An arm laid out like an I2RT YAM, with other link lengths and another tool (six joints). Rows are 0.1 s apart.
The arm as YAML. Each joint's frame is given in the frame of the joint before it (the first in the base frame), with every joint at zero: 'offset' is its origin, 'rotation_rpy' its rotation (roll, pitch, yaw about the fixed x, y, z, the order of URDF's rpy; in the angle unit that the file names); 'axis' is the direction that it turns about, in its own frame. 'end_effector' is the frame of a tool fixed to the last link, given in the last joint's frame.
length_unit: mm
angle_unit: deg
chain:
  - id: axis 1
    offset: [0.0, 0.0, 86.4]
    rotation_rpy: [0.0, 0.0, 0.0]
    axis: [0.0, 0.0, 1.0]
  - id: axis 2
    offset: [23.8, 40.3, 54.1]
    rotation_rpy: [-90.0, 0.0, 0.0]
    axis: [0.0, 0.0, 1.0]
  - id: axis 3
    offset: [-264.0, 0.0, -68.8]
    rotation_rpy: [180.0, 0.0, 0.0]
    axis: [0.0, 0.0, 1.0]
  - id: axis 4
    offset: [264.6, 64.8, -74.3]
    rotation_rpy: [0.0, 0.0, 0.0]
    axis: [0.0, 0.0, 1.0]
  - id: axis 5
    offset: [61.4, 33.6, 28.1]
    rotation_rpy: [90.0, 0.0, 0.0]
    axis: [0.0, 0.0, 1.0]
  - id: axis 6
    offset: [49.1, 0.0, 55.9]
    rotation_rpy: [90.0, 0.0, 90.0]
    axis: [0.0, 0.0, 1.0]
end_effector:
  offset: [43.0, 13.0, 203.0]
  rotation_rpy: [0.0, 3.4, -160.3]
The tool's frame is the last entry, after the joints.
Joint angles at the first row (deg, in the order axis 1, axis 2, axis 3, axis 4, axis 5, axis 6):
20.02, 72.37, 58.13, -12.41, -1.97, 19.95
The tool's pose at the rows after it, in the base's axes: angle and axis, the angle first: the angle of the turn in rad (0 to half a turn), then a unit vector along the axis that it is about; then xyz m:
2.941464, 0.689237, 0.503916, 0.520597, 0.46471, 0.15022, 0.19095
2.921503, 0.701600, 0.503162, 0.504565, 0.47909, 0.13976, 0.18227
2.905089, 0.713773, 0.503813, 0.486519, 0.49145, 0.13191, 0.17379
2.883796, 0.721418, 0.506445, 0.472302, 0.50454, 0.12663, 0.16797
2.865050, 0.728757, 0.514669, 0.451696, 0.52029, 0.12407, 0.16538
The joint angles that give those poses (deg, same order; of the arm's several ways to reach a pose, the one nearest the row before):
18.10, 76.72, 60.42, -12.38, -3.79, 19.83
16.89, 80.54, 63.25, -13.22, -2.99, 19.10
16.22, 84.38, 66.54, -14.73, -1.88, 18.57
15.97, 88.08, 69.86, -15.79, -0.49, 17.84
15.99, 93.05, 75.94, -19.10, 0.98, 16.74

